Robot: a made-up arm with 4 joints.
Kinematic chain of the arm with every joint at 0, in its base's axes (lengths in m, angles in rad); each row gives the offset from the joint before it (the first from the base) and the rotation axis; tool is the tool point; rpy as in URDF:
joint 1: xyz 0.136 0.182 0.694 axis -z
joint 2: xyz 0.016 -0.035 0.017 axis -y
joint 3: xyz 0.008 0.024 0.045 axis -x
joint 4: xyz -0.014 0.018 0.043 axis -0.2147 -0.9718 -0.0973
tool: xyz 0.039 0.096 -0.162 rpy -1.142 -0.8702 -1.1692
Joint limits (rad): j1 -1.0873..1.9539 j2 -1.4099..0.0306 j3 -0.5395..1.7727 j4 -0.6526..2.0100
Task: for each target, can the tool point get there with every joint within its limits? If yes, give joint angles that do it. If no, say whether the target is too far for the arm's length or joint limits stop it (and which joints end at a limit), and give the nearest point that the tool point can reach.
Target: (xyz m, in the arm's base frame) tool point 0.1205 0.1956 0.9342
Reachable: no: joint limits stop it (at a limit: joint 1, joint 2, joint 4) | nearest point 0.1991 0.3348 0.9107 | short by 0.162 m
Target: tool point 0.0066 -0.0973 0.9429
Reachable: no: too far | nearest point 0.0465 -0.0111 0.8674 | short by 0.121 m
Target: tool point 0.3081 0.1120 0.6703
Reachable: yes | joints 0.3693 -0.0835 1.4032 1.1395
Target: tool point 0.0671 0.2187 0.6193
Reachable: yes | joints -0.5936 -0.9769 0.2388 0.0822
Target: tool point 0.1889 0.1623 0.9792
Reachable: no: joint limits stop it (at a limit: joint 2, joint 4) | nearest point 0.2903 0.1246 0.9128 | short by 0.127 m
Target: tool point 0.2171 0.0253 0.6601
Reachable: yes | joints 0.9675 -0.0983 1.3638 0.9922
